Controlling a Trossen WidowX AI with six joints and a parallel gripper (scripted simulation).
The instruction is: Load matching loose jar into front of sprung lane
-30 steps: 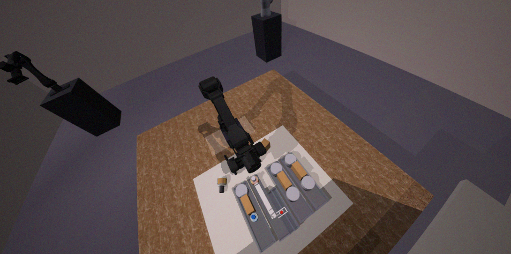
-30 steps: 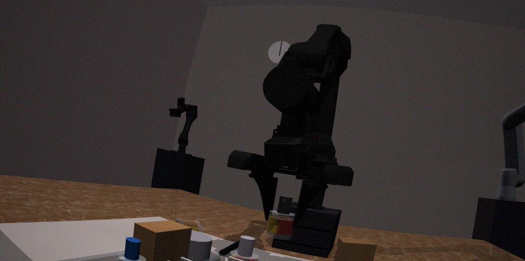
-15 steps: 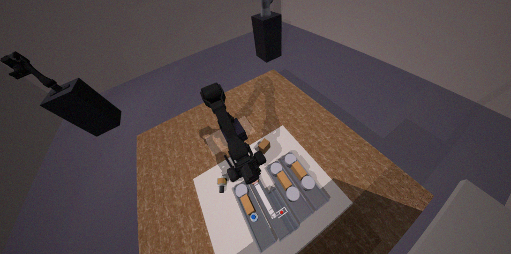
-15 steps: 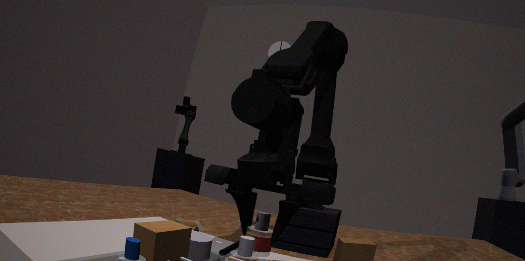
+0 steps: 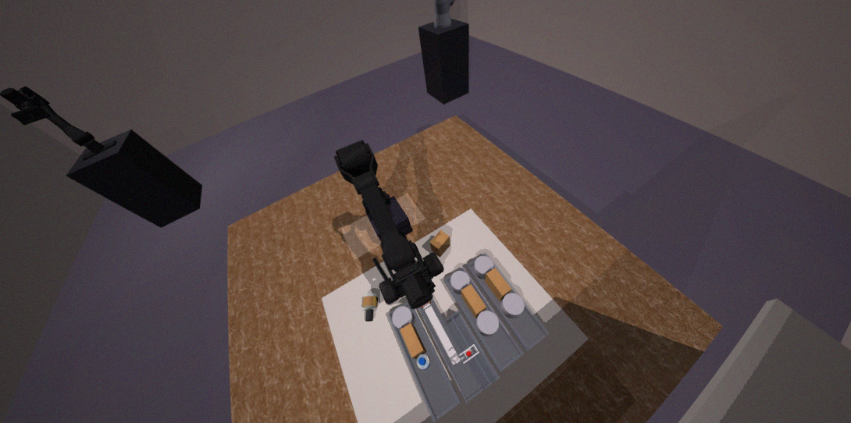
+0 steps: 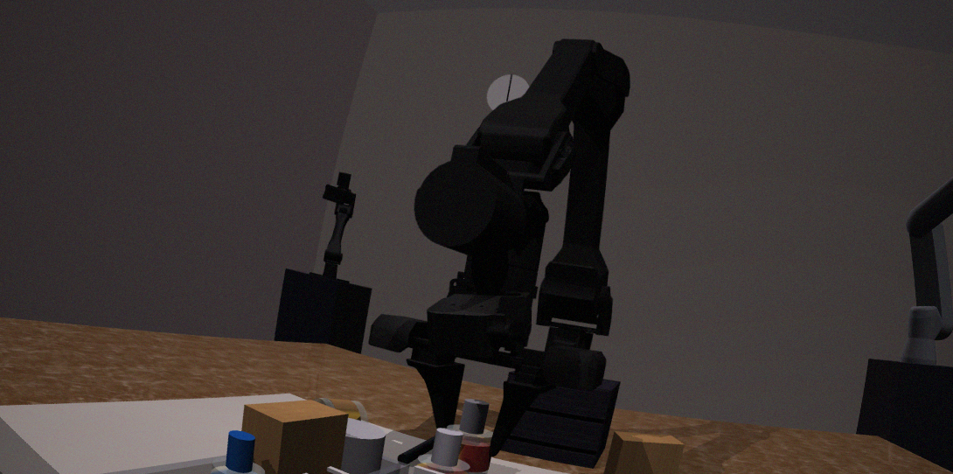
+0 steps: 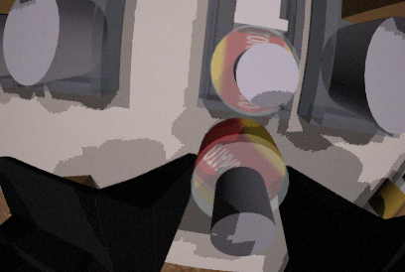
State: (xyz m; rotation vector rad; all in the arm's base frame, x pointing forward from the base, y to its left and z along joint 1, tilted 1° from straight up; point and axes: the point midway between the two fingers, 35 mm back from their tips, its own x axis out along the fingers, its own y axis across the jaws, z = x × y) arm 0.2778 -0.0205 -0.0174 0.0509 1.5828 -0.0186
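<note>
The white mat is 110 mm ahead of my gripper tip, 10 mm to the left of it and 50 mm below it. Also, from my gripper tip: brown cube: 80 mm behind, 150 mm to the left, 10 mm below; black rod: 110 mm behind, 80 mm to the right, 40 mm below; sprung lane: 200 mm ahead, 20 mm to the left, 30 mm below.
</note>
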